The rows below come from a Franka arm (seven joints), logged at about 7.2 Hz.
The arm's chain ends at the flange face. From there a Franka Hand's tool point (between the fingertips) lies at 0.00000 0.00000 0.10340 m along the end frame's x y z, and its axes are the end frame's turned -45 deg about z.
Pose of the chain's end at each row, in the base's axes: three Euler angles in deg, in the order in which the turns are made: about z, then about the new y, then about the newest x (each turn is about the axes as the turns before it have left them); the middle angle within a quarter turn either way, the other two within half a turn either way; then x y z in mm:
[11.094 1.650 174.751 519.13 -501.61 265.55]
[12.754 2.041 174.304 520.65 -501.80 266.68]
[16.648 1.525 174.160 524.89 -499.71 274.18]
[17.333 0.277 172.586 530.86 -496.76 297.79]
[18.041 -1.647 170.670 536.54 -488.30 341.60]
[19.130 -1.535 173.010 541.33 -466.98 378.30]
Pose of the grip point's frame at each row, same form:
[56.061 4.877 177.452 518.04 -511.46 162.63]
[57.732 5.470 177.412 519.34 -512.62 163.86]
[61.587 5.206 176.943 525.28 -510.57 171.35]
[62.111 5.432 174.939 534.36 -509.64 195.26]
[62.538 5.409 172.212 544.52 -503.33 239.61]
[63.833 3.846 173.961 548.05 -477.97 275.71]

